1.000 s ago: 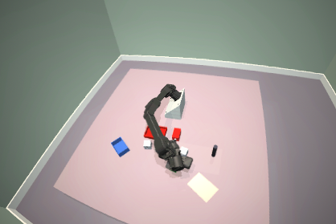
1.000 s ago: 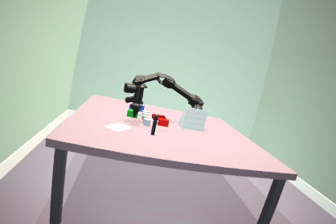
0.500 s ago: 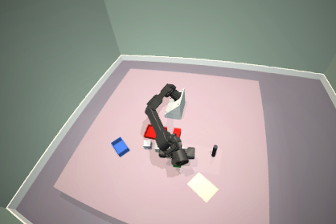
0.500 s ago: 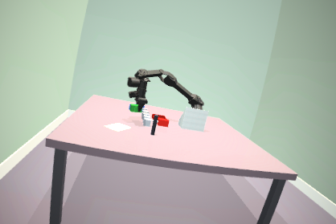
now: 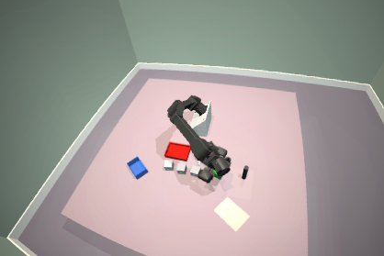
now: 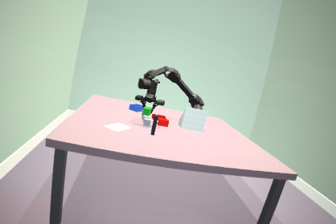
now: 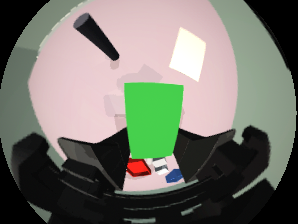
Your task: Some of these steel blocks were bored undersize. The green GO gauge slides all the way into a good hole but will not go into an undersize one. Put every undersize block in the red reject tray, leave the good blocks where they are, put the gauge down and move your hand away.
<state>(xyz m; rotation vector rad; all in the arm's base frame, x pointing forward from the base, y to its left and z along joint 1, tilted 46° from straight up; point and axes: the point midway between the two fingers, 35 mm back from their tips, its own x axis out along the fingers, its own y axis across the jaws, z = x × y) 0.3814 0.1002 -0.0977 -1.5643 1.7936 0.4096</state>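
Now: the green GO gauge 1 cm to the right of my gripper tip and 2 cm above it. From my gripper tip the other things lie so: blue tray (5 cm ahead, 44 cm to the right, 8 cm below); small red piece (10 cm behind, 10 cm to the right, 7 cm below); cream sheet (17 cm ahead, 13 cm to the left, 9 cm below).
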